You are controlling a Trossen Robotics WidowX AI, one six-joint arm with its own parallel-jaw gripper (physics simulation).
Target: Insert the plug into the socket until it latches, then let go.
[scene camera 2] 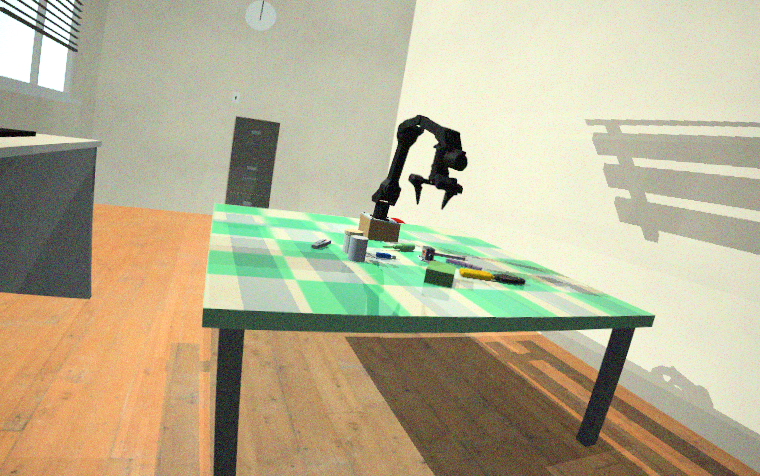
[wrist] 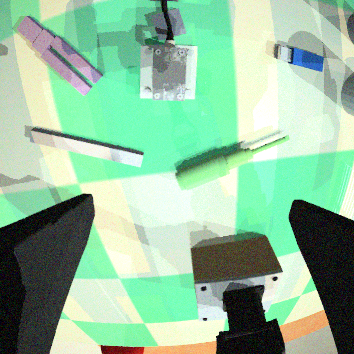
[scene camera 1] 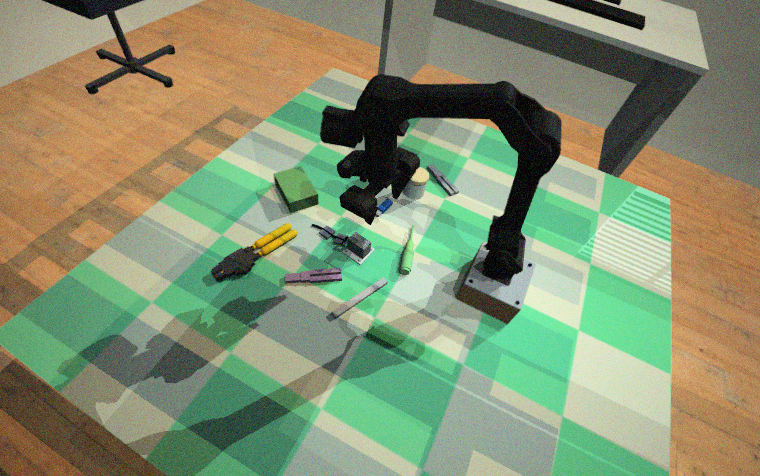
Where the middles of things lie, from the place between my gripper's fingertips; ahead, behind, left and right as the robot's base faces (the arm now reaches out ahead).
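Counting from my hand, I find the socket [wrist: 167, 72] 160 mm below and 50 mm ahead of it. The green screwdriver [wrist: 217, 165] is 170 mm below my hand, 60 mm to the right of it and 70 mm behind it. I see the blue plug [wrist: 296, 56] 170 mm below my hand too, 160 mm to the right of it and 50 mm ahead of it, while the grey bar [wrist: 111, 152] is 170 mm below my hand, 120 mm to the left of it and 20 mm behind it.
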